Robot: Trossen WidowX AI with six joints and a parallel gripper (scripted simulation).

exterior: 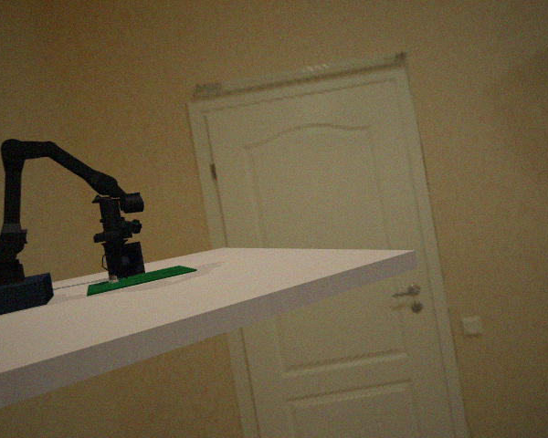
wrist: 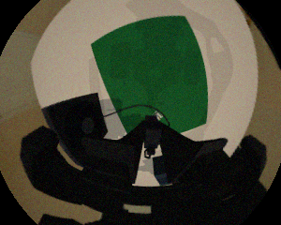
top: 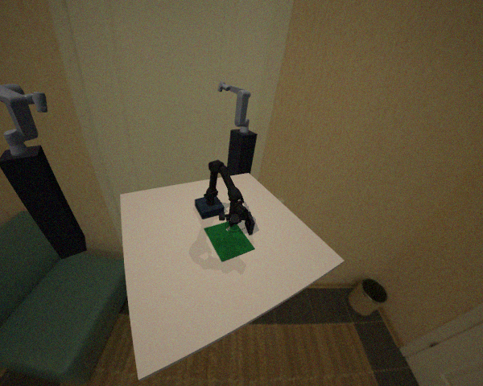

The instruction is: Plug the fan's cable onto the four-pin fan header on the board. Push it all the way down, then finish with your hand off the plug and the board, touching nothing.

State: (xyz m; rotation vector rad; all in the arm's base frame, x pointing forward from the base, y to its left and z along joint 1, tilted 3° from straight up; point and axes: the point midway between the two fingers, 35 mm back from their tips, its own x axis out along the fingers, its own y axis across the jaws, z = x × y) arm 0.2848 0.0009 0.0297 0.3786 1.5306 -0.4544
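The pale fan header is 3 cm behind my gripper tip and 6 cm below it. Round my gripper tip: dark fan plug 1 cm behind, 1 cm above; green board 5 cm ahead, 5 cm to the right, 8 cm below; black fan 4 cm ahead, 12 cm to the left, 1 cm below.
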